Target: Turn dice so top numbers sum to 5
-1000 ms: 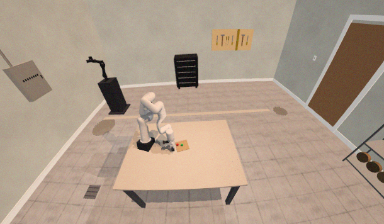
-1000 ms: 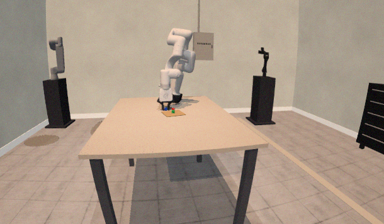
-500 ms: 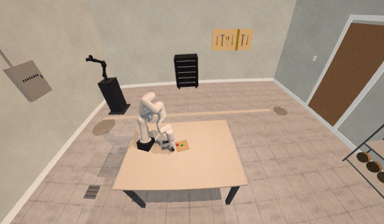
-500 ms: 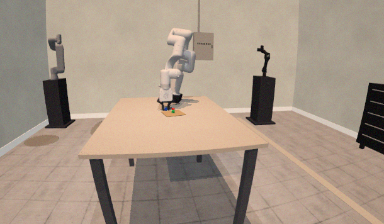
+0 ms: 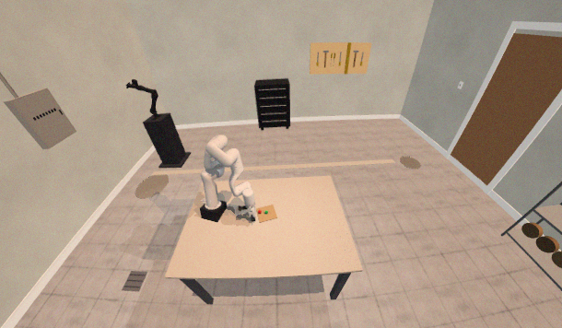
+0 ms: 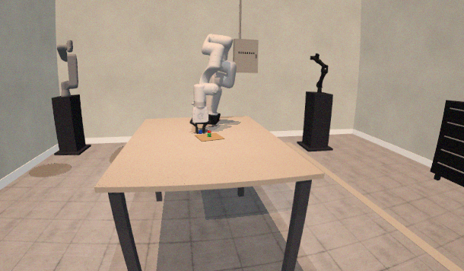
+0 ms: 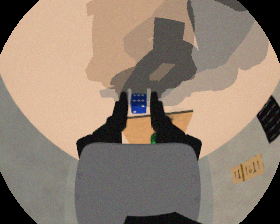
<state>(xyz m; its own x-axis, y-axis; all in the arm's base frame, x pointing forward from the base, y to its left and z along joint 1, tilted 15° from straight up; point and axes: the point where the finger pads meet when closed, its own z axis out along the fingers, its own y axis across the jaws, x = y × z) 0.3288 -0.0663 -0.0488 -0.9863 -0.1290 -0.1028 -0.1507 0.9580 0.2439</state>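
My gripper is now 1 cm above the blue die. Round my hand: red die: 4 cm ahead, 5 cm to the left, 1 cm below; green die: 10 cm ahead, 5 cm to the left, 1 cm below; brown mat: 10 cm ahead, 5 cm to the left, 2 cm below.
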